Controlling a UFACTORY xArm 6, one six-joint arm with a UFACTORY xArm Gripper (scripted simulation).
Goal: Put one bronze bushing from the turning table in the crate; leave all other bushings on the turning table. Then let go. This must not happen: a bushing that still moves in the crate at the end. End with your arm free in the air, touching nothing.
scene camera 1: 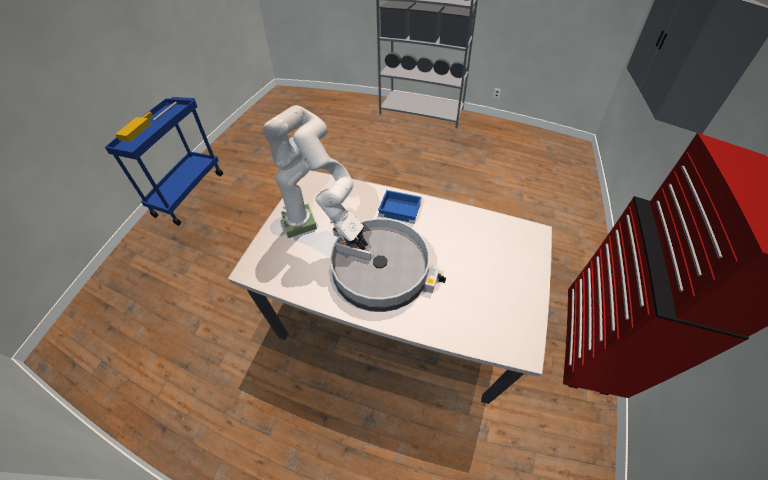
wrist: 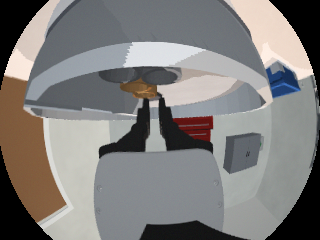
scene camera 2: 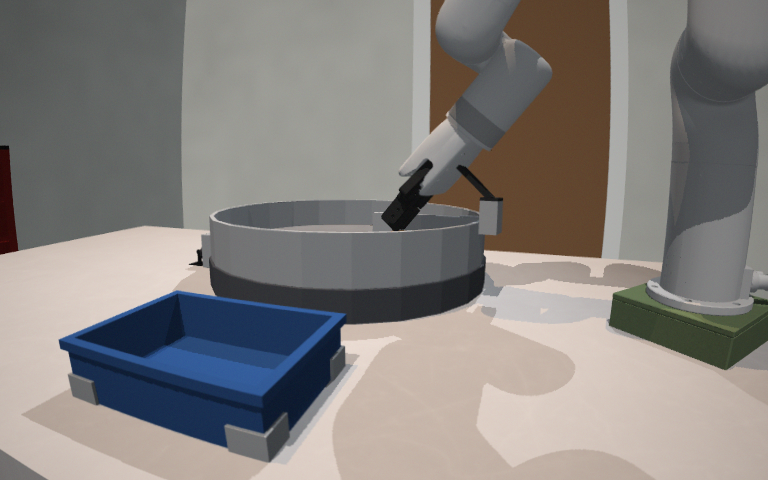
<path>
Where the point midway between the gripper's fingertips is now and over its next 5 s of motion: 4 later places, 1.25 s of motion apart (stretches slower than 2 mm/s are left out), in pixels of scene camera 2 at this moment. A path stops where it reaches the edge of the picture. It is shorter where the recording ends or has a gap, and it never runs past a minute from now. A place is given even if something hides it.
The gripper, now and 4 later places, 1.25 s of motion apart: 391, 223; 392, 227; 394, 176; 415, 195; 393, 188
</path>
